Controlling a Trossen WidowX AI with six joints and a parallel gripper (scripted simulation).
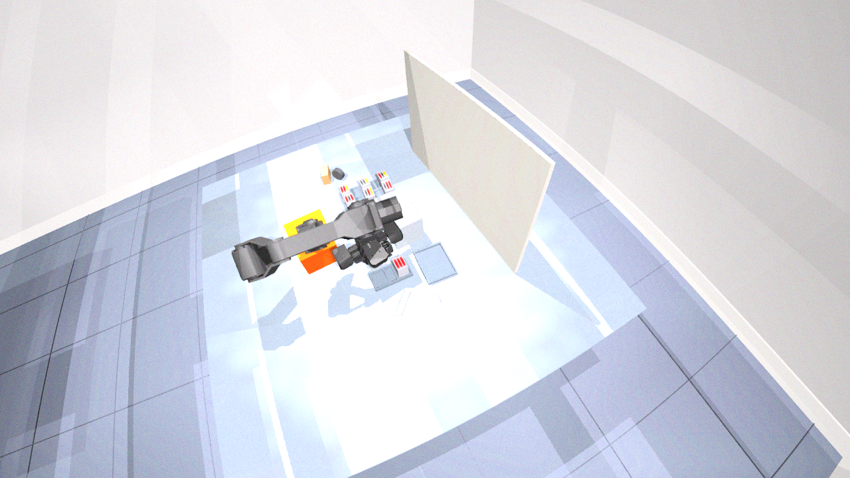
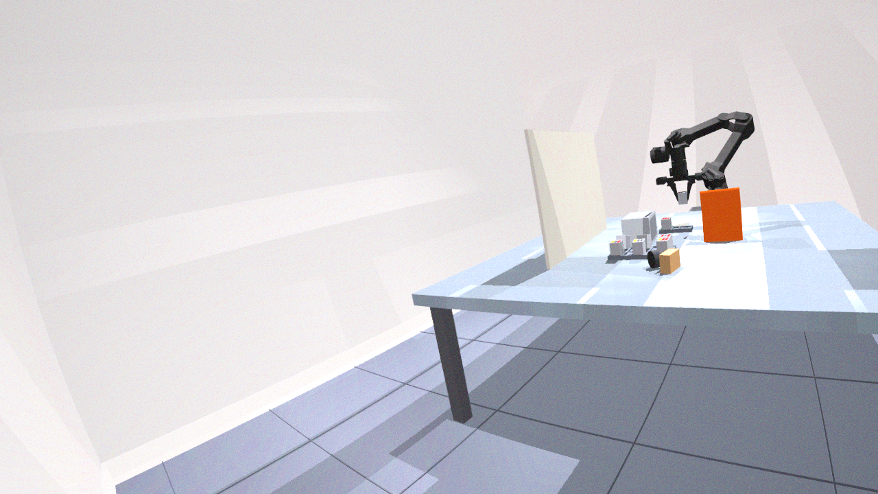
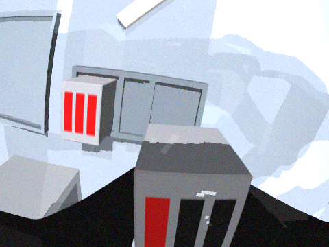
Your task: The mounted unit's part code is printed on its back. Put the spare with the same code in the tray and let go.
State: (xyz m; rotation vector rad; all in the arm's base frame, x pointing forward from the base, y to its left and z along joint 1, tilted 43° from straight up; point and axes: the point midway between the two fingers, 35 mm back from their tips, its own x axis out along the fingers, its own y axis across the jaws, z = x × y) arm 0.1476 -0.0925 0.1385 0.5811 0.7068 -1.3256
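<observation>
The flat grey tray is 180 mm ahead of my gripper tip, 110 mm below it and 20 mm to the right of it. Also, from my gripper tip: low rack 110 mm below, 40 mm ahead; white mounted unit 180 mm to the left, 140 mm ahead, 60 mm below; tall cream board 370 mm ahead, 190 mm to the left, 110 mm above.
</observation>
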